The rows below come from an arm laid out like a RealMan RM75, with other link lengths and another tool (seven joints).
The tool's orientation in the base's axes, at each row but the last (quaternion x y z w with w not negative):
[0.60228, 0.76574, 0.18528, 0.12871]
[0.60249, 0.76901, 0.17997, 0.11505]
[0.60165, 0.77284, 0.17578, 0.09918]
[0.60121, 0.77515, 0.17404, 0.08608]
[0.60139, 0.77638, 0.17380, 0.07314]
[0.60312, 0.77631, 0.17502, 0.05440]
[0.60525, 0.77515, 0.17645, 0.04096]
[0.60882, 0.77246, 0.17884, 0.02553]
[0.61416, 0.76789, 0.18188, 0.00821]
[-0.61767, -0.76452, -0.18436, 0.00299]
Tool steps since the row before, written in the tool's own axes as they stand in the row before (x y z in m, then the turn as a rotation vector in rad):
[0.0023, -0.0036, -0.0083, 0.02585, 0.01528, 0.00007]
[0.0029, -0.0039, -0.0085, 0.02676, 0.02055, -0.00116]
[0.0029, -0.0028, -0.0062, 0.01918, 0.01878, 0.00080]
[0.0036, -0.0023, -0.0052, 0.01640, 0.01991, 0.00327]
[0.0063, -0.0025, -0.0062, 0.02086, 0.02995, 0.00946]
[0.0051, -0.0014, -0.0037, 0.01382, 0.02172, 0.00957]
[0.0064, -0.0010, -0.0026, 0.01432, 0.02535, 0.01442]
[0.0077, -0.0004, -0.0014, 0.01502, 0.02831, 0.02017]
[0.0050, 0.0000, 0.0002, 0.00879, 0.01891, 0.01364]
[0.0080, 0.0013, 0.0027, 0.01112, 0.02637, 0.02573]
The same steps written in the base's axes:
[-0.0072, 0.0004, 0.0059, 0.00716, 0.02823, 0.00732]
[-0.0075, 0.0008, 0.0062, 0.01111, 0.03004, 0.01066]
[-0.0055, 0.0013, 0.0048, 0.01218, 0.02265, 0.00773]
[-0.0048, 0.0021, 0.0042, 0.01478, 0.02063, 0.00565]
[-0.0059, 0.0044, 0.0055, 0.02471, 0.02821, 0.00392]
[-0.0037, 0.0038, 0.0036, 0.01907, 0.01976, 0.00015]
[-0.0033, 0.0053, 0.0031, 0.02364, 0.02207, -0.00313]
[-0.0027, 0.0069, 0.0026, 0.02769, 0.02472, -0.00747]
[-0.0012, 0.0048, 0.0009, 0.01884, 0.01538, -0.00541]
[-0.0001, 0.0085, -0.0003, 0.02804, 0.02229, -0.01406]

